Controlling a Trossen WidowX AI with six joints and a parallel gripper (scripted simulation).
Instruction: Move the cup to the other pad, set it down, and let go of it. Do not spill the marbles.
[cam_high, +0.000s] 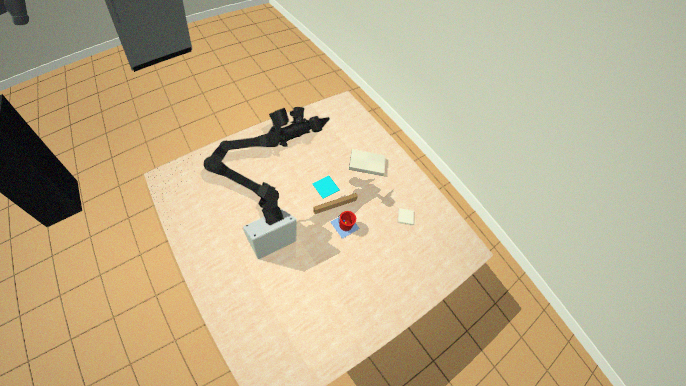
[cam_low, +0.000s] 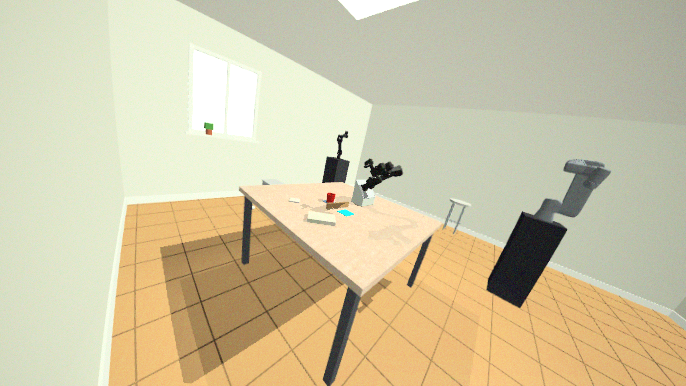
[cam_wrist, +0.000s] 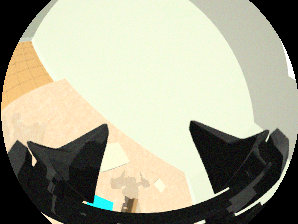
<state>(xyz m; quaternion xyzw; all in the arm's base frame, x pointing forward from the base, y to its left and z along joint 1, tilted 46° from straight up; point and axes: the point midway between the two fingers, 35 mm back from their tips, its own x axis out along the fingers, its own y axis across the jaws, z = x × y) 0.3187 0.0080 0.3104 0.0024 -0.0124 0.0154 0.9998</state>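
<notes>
The red cup is 6 cm behind my gripper tip, 34 cm to the right of it and 32 cm below it. Round my gripper tip: blue pad: 6 cm behind, 34 cm to the right, 36 cm below; wooden bar: 4 cm behind, 23 cm to the right, 34 cm below.
</notes>
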